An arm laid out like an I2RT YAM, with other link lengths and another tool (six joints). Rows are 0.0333 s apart.
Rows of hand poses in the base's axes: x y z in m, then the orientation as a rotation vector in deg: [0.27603 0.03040 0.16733 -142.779 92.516 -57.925]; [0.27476 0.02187 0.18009 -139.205 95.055 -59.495]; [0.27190 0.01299 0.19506 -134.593 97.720 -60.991]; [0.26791 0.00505 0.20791 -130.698 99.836 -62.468]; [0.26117 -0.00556 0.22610 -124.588 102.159 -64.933]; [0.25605 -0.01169 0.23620 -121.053 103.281 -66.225]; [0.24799 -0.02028 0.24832 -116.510 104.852 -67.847]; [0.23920 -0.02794 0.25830 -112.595 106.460 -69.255]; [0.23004 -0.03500 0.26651 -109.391 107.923 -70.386]
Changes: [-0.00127 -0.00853 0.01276 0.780 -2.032 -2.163]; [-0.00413 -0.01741 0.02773 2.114 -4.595 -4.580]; [-0.00812 -0.02535 0.04058 3.044 -6.830 -6.629]; [-0.01486 -0.03596 0.05877 4.480 -10.633 -9.317]; [-0.01998 -0.04209 0.06887 5.363 -12.836 -10.779]; [-0.02804 -0.05068 0.08099 6.394 -15.585 -12.817]; [-0.03683 -0.05834 0.09097 7.120 -17.835 -14.814]; [-0.04599 -0.06540 0.09918 7.622 -19.588 -16.591]
